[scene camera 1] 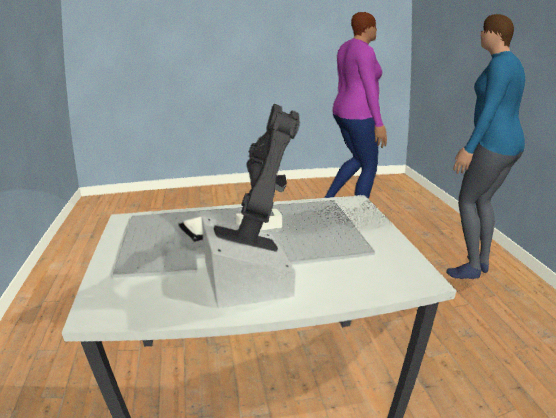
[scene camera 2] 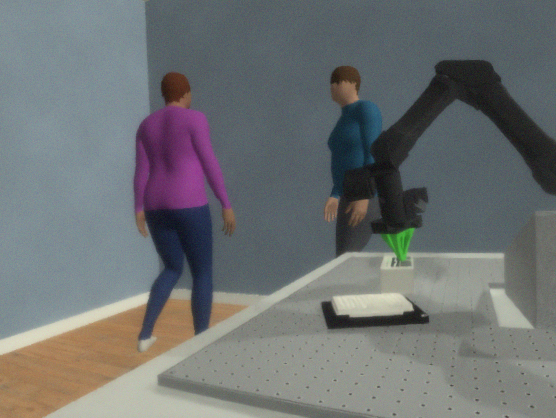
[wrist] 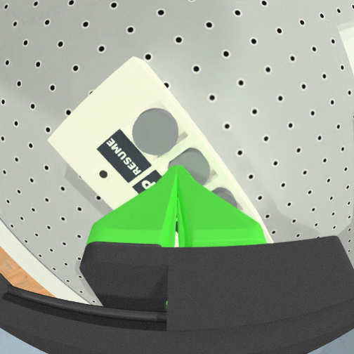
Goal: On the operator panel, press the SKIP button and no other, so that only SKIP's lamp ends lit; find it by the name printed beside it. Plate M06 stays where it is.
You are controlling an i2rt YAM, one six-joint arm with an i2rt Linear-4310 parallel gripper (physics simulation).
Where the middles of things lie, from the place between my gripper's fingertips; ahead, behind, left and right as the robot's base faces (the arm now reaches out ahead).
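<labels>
My hand: 10 mm short of cream operator panel (wrist: 95,139), 20 mm right of it, 20 mm above it. Black holder (scene camera 2: 389,320), from my hand: 50 mm ahead, 250 mm to the left, 50 mm below. White plate (scene camera 2: 391,303), from my hand: 50 mm ahead, 250 mm to the left, 30 mm below.
</labels>
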